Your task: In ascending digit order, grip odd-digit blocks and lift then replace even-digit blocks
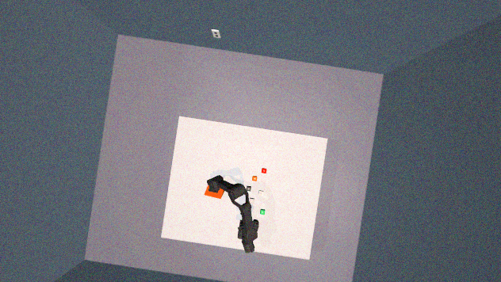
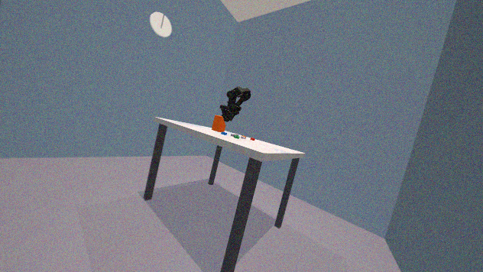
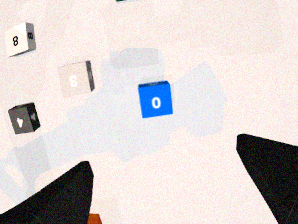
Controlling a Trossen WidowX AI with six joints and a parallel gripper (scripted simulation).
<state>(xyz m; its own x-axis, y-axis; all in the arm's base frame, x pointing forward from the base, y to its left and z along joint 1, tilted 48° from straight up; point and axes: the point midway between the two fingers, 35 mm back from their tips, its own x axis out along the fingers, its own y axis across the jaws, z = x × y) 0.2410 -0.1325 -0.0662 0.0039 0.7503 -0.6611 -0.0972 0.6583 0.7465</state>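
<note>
Right now my gripper tip is 11 cm above the blue block. From my gripper tip the other things lie so: white block 15 cm to the left, 11 cm below, 8 cm ahead; dark grey block 16 cm to the left, 11 cm below, 1 cm behind; green block 13 cm ahead, 11 cm below, 2 cm to the left.
</note>
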